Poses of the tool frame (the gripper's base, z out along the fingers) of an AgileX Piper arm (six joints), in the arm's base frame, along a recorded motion.
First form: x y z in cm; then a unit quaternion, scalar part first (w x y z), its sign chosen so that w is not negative.
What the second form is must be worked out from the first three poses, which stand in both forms.
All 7 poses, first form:
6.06 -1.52 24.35 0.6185 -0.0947 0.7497 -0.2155
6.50 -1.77 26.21 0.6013 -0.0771 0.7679 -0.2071
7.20 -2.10 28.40 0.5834 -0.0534 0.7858 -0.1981
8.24 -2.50 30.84 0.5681 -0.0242 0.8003 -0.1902
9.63 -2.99 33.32 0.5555 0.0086 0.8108 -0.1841
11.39 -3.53 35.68 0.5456 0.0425 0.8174 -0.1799
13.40 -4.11 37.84 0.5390 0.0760 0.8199 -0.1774
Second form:
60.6 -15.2 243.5 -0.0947 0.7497 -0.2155 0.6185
65.0 -17.7 262.1 -0.0771 0.7679 -0.2071 0.6013
72.0 -21.0 284.0 -0.0534 0.7858 -0.1981 0.5834
82.4 -25.0 308.4 -0.0242 0.8003 -0.1902 0.5681
96.3 -29.9 333.2 0.0086 0.8108 -0.1841 0.5555
113.9 -35.3 356.8 0.0425 0.8174 -0.1799 0.5456
134.0 -41.1 378.4 0.0760 0.8199 -0.1774 0.5390

